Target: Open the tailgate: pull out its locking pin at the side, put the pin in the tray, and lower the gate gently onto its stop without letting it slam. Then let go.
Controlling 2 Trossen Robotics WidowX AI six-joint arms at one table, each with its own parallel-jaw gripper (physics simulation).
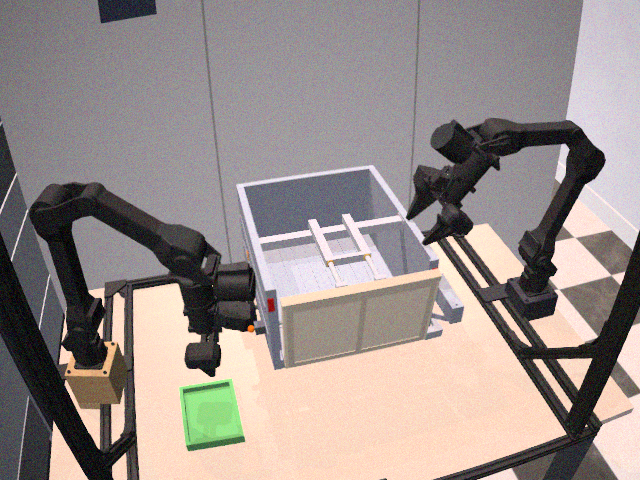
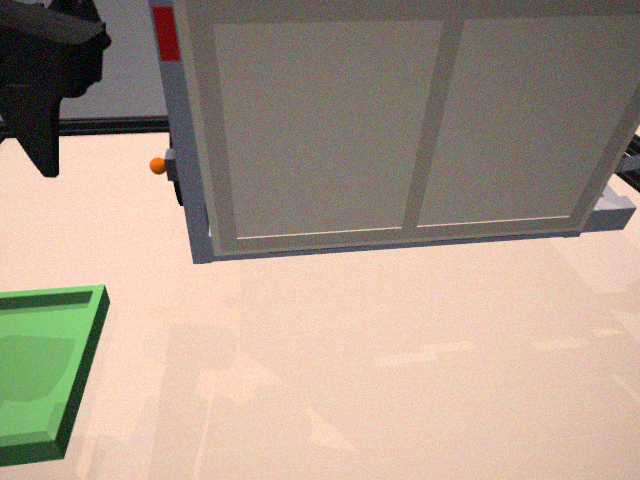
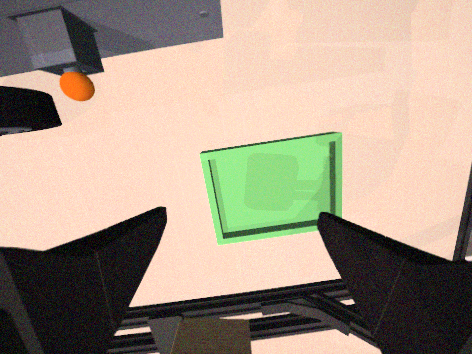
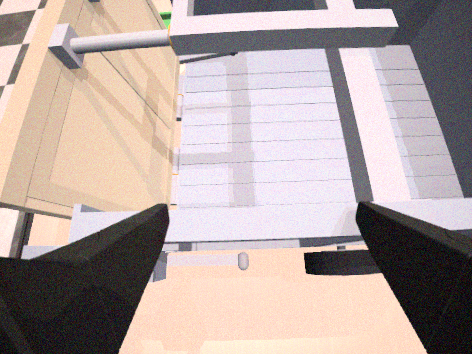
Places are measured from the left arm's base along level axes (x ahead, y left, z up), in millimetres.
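Where they show: left gripper, fingertip midpoint: (image 2: 19, 208) (image 3: 243, 216); right gripper, fingertip midpoint: (image 1: 415, 231) (image 4: 261, 211); left arm's base, origin of the base link: (image 1: 91, 358); right arm's base, origin of the base link: (image 1: 533, 286).
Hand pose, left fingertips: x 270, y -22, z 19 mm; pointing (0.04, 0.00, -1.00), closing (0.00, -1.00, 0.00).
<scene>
Each offset is from my left fingertips to the centre of the thing. "pt": to the spot under its first point. Level surfaces: height alone.
The tailgate (image 1: 359, 322) (image 2: 330, 129) (image 4: 107, 120) stands upright, closed across the end of the grey box. The locking pin's orange knob (image 1: 250, 328) (image 2: 157, 165) (image 3: 76, 86) sticks out of a small grey block at the box's left side; its shaft is hidden. The green tray @(dy -45, dx -23, dz -117 mm) (image 1: 236, 413) (image 2: 82, 372) (image 3: 337, 170) lies on the table and holds no pin. My left gripper (image 1: 230, 343) (image 3: 243, 216) is open and empty, beside the knob and above the table behind the tray. My right gripper (image 1: 416, 230) (image 4: 261, 211) is open and empty above the box's right side wall.
A white frame @(pt dy +144, dx +219, dz +160 mm) (image 1: 322, 242) (image 4: 285, 32) with two rods lies over the box @(pt dy +114, dx +92, dz +151 mm) (image 1: 256, 258), towards the gate. A crossbar @(pt dy +227, dx +347, dz +144 mm) (image 1: 382, 222) spans the box. A grey block @(pt dy +19, dx +448, dz +92 mm) (image 1: 449, 304) sticks out at its right. Black rails (image 1: 129, 413) run along the table @(dz -128 mm) (image 1: 387, 403).
</scene>
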